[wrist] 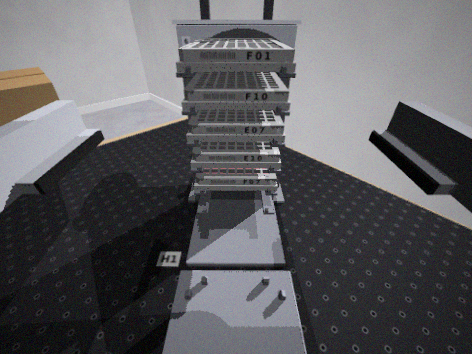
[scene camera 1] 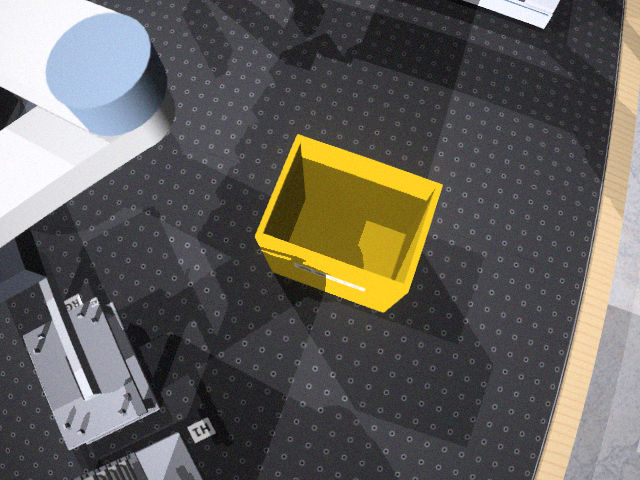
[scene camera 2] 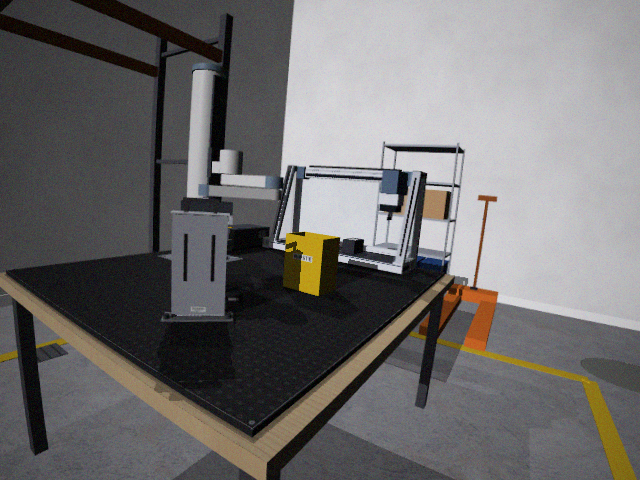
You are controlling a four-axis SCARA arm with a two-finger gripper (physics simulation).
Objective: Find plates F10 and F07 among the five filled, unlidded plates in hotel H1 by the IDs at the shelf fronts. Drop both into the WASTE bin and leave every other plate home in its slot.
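Places are measured from the arm's base along level axes (x ahead, y left, z up), in centimetres.
Pixels of known places: gripper, fingertip midpoint: [wrist: 236, 119] [scene camera 1: 22, 432].
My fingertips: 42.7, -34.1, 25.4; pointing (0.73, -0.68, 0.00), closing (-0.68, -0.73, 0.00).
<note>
Ahead of a thing's pixels: the offset from my fingertips to its middle, as dx, dy, dz. "spot": to the spot under its first point.
Hotel H1 {+12.3, -11.5, -8.1} [scene camera 2: 198, 268] [wrist: 288, 36] holds five plates, stacked one above another. In the wrist view the fronts read, top to bottom, F01 {+9.4, -8.7, +1.8} [wrist: 237, 55], F10 {+9.4, -8.7, -1.0} [wrist: 235, 96], E07 {+9.4, -8.7, -3.9} [wrist: 237, 130], E10 {+9.4, -8.7, -6.7} [wrist: 237, 158] and F07 {+9.4, -8.7, -9.5} [wrist: 237, 182]. F10 is second from the top and F07 is lowest. My gripper [wrist: 236, 119] is open and empty, its fingers wide apart at either side of the wrist view, with the stack beyond and between them. In scene camera 2 the hotel hides the fingers. The yellow WASTE bin {+21.9, +31.5, -14.1} [scene camera 1: 369, 164] [scene camera 2: 306, 268] stands upright; no plate shows inside.
A grey pegged stand [scene camera 1: 105, 356] [wrist: 240, 327] with an RG label beside it lies in front of the hotel. The H1 label {spot: +11.9, +2.4, -24.1} [scene camera 1: 200, 429] [wrist: 169, 259] lies beside the hotel. A gantry frame [scene camera 2: 413, 222] stands beyond the bin. The white arm [scene camera 1: 46, 170] [scene camera 2: 242, 192] reaches over the table.
</note>
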